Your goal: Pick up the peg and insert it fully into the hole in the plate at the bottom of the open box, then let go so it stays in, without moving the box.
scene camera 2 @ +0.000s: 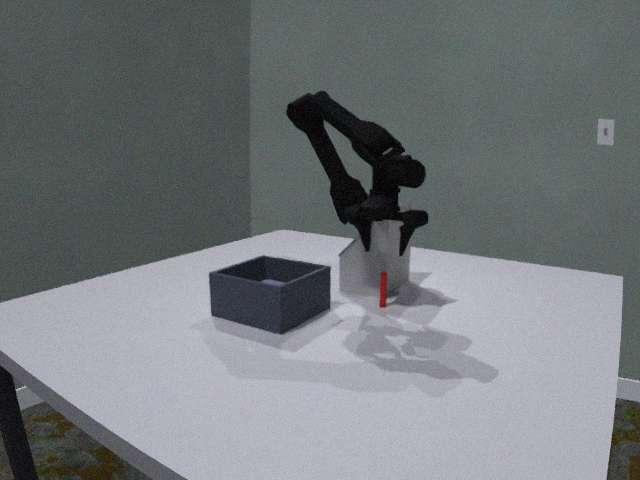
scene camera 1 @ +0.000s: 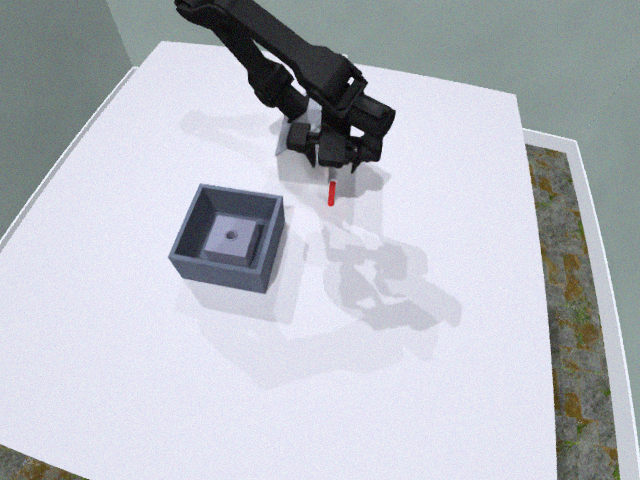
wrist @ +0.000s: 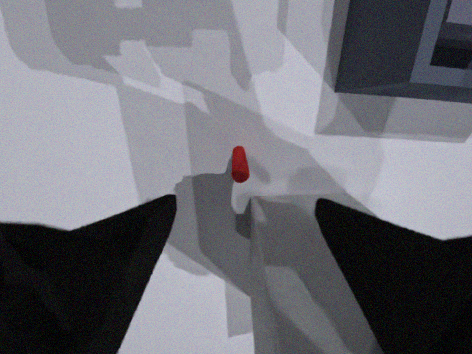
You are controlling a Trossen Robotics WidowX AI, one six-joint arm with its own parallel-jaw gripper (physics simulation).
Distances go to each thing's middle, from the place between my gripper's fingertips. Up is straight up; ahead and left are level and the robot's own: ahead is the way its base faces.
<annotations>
Now: the blue-grey box (scene camera 1: pixel 187 255) 20 cm to the right of my hand, 16 cm ahead of it and 8 cm below it. From my hand the other things lie so: light grey plate (scene camera 1: pixel 232 241) (20 cm to the right, 16 cm ahead, 9 cm below).
</annotations>
